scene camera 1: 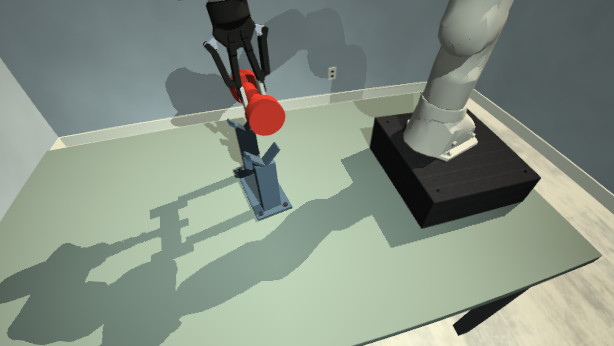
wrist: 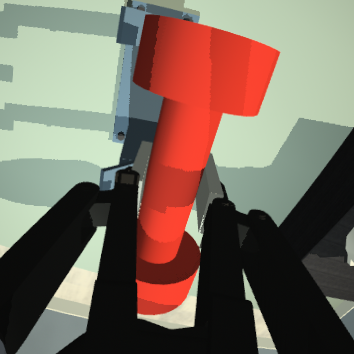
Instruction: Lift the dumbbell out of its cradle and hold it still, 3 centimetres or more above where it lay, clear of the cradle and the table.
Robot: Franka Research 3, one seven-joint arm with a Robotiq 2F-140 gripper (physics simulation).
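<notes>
A red dumbbell (scene camera 1: 266, 115) (wrist: 185, 135) hangs in the air above the blue-grey cradle (scene camera 1: 268, 187) (wrist: 123, 95). Its near head is above the cradle's near V-shaped support, with a gap between them in the scene view. My gripper (scene camera 1: 252, 90) (wrist: 173, 162) is shut on the dumbbell's handle, with one grey pad on each side of it. In the wrist view the dumbbell's larger-looking head covers part of the cradle. The cradle stands upright on its base plate on the table, and both its V-shaped supports hold nothing.
The green table (scene camera 1: 310, 300) bears the cradle and the black base block (scene camera 1: 480, 165) of the arm, at the right. The wall (scene camera 1: 125, 65) with a socket (scene camera 1: 332, 73) rises behind the table. Shadows of the arm and dumbbell fall across the table.
</notes>
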